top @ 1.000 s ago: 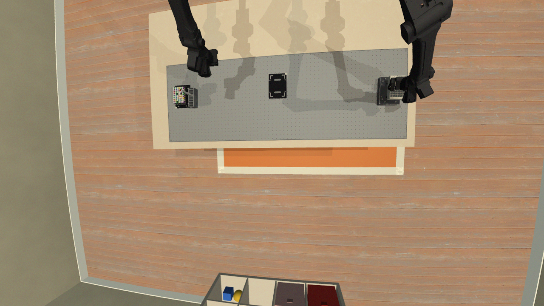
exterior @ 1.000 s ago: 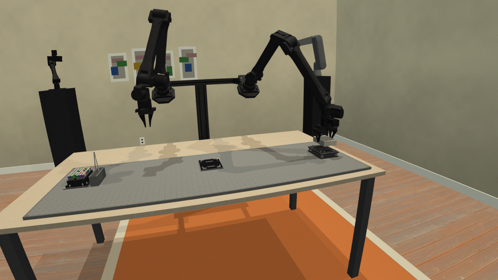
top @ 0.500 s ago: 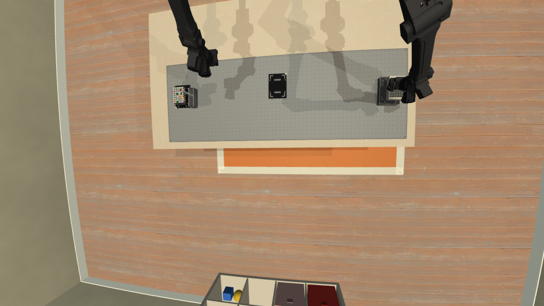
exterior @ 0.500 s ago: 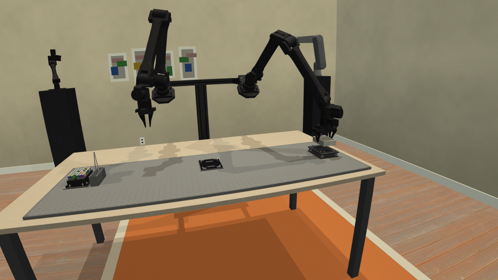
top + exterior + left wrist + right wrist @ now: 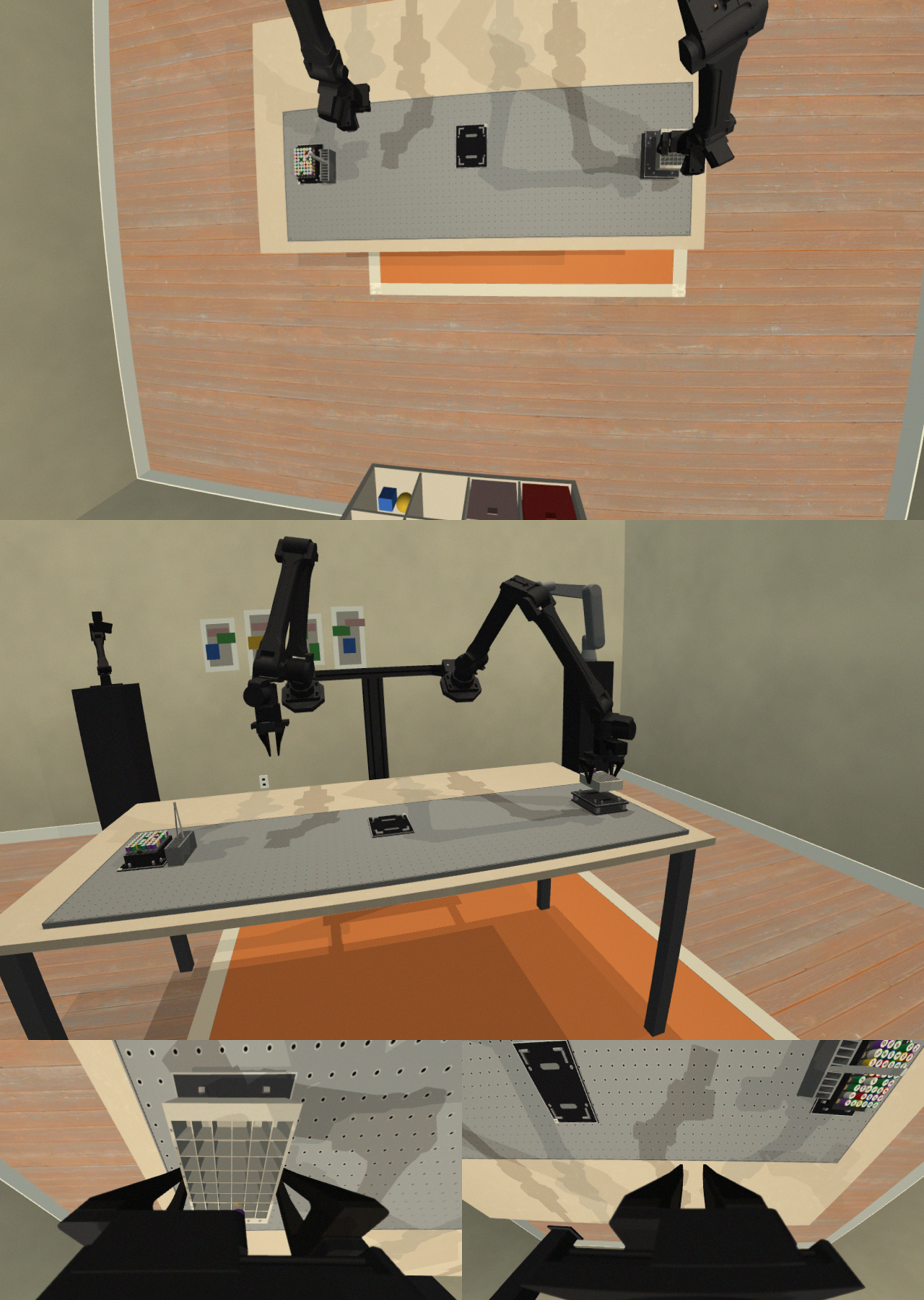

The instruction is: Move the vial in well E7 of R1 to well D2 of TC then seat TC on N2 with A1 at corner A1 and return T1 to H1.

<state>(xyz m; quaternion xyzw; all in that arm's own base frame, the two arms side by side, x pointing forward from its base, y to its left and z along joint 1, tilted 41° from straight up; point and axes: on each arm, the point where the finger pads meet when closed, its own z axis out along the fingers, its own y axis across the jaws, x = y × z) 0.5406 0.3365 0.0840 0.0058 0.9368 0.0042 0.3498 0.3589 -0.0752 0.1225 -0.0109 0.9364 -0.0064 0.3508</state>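
My left gripper is now right at the white tube carrier TC. From my left hand the other things lie so: grey holder H1: 1260 mm to the right, 70 mm below, 20 mm ahead; black raised nest N2: 60 mm below.
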